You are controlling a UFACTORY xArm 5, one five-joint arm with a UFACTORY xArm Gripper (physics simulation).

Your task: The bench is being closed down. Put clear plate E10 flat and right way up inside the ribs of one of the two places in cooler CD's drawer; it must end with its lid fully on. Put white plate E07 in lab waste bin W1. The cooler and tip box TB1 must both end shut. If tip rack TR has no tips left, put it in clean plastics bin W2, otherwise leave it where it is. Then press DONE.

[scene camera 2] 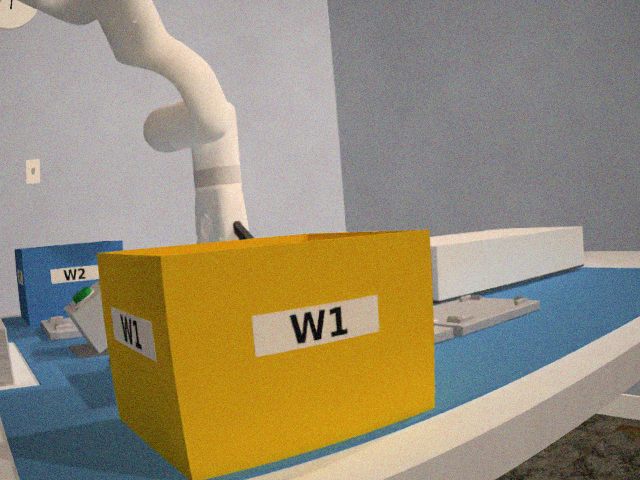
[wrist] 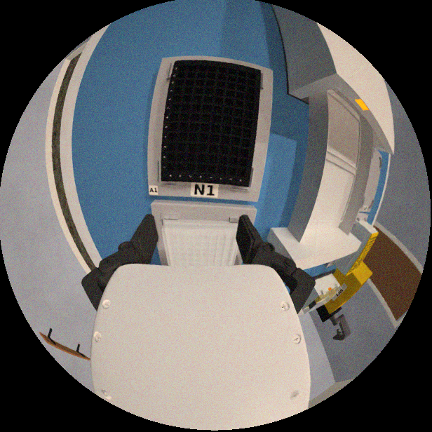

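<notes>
My gripper (wrist: pixel 196 226) is open, its two black fingers on either side of a whitish plate (wrist: pixel 200 245) in a grey nest; my gripper's body hides part of it and no label shows. In the scene view a dark finger shows behind yellow bin W1 (scene camera 2: pixel 299 351). The cooler's drawer (wrist: pixel 320 247) stands open at the right of the wrist view, beside the white-topped cooler (wrist: pixel 357 62). Blue bin W2 (scene camera 2: pixel 41 289) stands at the back left. A green button (scene camera 2: pixel 82 295) sits on a tilted grey block. TB1 and TR cannot be made out surely.
A black gridded block (wrist: pixel 212 122) sits in nest N1 (wrist: pixel 156 150), beyond the whitish plate. A long white box (scene camera 2: pixel 506 263) and grey nests (scene camera 2: pixel 496 313) stand behind W1. Yellow and white objects (wrist: pixel 355 280) crowd the wrist view's lower right; their details are unclear.
</notes>
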